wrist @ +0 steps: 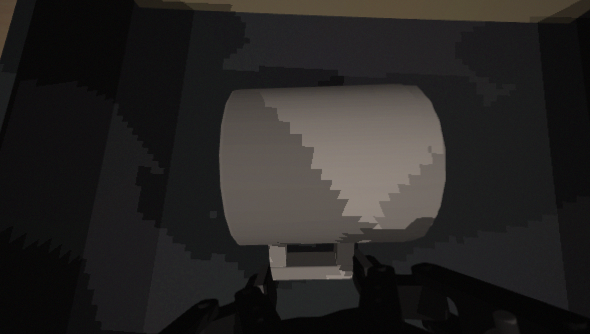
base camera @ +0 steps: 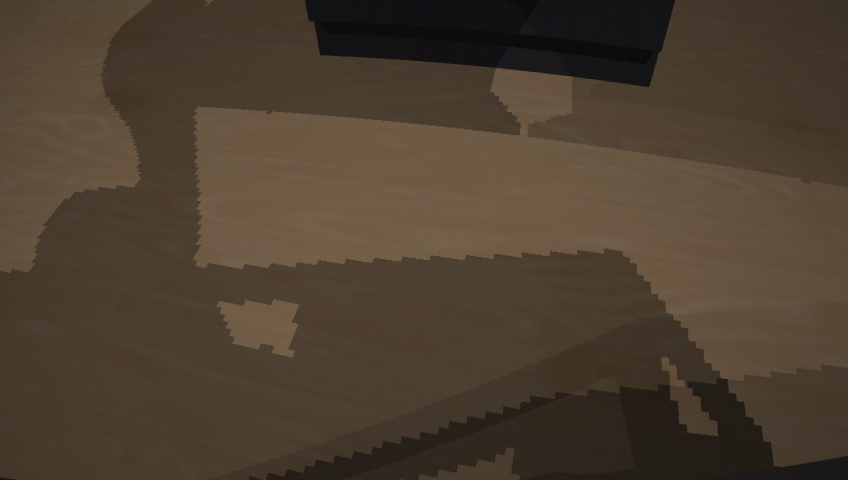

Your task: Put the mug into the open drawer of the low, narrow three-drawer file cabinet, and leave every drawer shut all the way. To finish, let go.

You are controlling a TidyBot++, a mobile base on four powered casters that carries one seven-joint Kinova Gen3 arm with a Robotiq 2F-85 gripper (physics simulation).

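Frame: origin at the arm's base, x ahead, y left, z up, level; centimetres.
Seen in the pictures: gripper, fingertip midpoint: (wrist: pixel 312 272).
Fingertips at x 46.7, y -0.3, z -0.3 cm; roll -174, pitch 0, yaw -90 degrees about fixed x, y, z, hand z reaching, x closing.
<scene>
A point is followed by its place in that frame.
The light grey mug (wrist: pixel 332 165) @(x 52.2, y -1.7, z 7.5 cm) lies on its side in the wrist view, its handle toward the bottom of the view. My gripper (wrist: pixel 312 272) @(x 46.7, y -0.3, z -0.3 cm) is shut on the mug's handle, one finger at each side of it. The mug is over the dark inside of the open drawer (wrist: pixel 500 170) @(x 51.2, y -14.3, z -0.6 cm), between its side walls. Whether the mug touches the drawer's bottom cannot be told. In the base camera view the lower part of the dark file cabinet (base camera: pixel 487 35) @(x 66.5, y -7.6, z -35.2 cm) shows at the top; the mug and gripper do not show there.
A tan drawer wall (wrist: pixel 350 9) @(x 65.0, y -6.5, z 0.1 cm) runs along the top of the wrist view. The drawer's dark side wall stands at the left, with a bit of wooden floor beyond it. The wooden floor (base camera: pixel 386 190) @(x 45.2, y 3.9, z -39.7 cm) with shadows spreads before the cabinet in the base camera view.
</scene>
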